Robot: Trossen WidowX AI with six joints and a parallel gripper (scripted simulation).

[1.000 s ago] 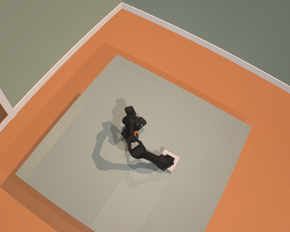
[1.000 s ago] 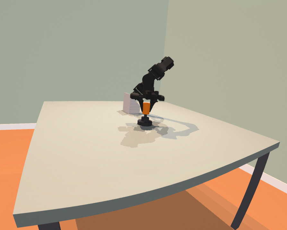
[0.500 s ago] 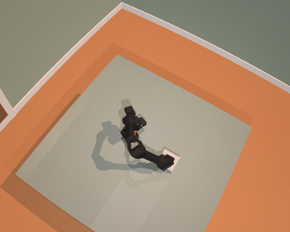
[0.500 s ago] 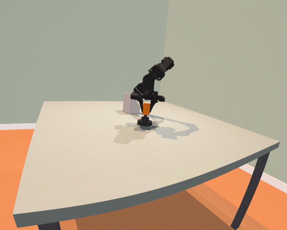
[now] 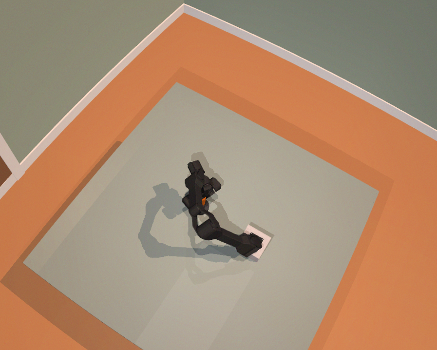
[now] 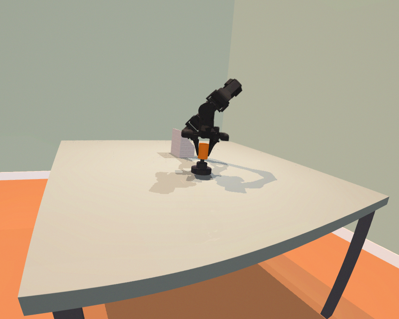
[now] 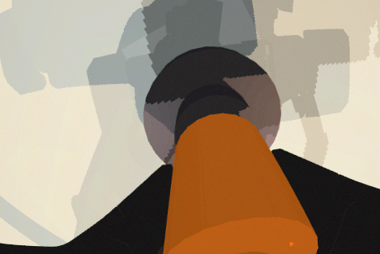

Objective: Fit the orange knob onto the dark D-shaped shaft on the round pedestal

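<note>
My gripper tip is 20 mm below the orange knob. From my gripper tip the other things lie so: dark pedestal: 40 mm below.
</note>
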